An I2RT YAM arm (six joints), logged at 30 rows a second.
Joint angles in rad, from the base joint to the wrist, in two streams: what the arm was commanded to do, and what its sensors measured. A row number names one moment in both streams.
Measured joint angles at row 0:
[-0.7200 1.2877 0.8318 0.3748 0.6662 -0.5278]
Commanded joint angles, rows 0 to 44:
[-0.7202 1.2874 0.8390 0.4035 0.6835 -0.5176]
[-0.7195 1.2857 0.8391 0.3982 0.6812 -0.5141]
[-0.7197 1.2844 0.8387 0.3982 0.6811 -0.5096]
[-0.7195 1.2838 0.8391 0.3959 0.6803 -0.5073]
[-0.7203 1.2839 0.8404 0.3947 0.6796 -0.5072]
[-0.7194 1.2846 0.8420 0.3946 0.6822 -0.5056]
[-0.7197 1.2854 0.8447 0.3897 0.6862 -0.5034]
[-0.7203 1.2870 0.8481 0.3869 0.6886 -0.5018]
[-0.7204 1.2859 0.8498 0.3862 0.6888 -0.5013]
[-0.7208 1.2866 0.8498 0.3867 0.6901 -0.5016]
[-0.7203 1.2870 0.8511 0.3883 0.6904 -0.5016]
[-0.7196 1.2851 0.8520 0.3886 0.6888 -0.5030]
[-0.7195 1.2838 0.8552 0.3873 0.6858 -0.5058]
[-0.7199 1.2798 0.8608 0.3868 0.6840 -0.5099]
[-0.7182 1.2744 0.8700 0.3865 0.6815 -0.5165]
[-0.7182 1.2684 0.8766 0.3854 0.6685 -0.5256]
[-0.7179 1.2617 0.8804 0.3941 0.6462 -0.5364]
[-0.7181 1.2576 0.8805 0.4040 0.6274 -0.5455]
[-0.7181 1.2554 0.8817 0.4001 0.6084 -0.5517]
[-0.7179 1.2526 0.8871 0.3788 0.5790 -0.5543]
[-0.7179 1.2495 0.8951 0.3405 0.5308 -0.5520]
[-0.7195 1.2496 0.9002 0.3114 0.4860 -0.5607]
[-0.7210 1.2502 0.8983 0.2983 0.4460 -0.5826]
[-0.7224 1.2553 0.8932 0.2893 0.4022 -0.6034]
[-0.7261 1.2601 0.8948 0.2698 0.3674 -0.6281]
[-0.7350 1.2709 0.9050 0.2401 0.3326 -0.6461]
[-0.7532 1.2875 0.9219 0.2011 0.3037 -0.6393]
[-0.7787 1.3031 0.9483 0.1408 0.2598 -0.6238]
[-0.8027 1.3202 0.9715 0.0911 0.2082 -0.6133]
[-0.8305 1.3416 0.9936 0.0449 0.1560 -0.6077]
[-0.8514 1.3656 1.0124 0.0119 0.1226 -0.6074]
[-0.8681 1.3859 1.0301 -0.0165 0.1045 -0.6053]
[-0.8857 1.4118 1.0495 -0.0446 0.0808 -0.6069]
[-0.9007 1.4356 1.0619 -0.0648 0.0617 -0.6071]
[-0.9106 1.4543 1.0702 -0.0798 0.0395 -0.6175]
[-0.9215 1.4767 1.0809 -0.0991 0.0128 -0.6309]
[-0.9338 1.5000 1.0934 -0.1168 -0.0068 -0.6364]
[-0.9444 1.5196 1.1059 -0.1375 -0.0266 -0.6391]
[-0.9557 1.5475 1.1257 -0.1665 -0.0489 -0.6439]
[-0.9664 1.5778 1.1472 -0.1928 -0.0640 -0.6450]
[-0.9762 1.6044 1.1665 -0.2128 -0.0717 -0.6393]
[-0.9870 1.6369 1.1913 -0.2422 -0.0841 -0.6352]
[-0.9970 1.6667 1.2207 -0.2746 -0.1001 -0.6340]
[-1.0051 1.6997 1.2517 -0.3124 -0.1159 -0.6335]
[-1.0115 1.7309 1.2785 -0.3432 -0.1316 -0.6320]
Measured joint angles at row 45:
[-0.9977 1.6756 1.2224 -0.2134 -0.0448 -0.6292]
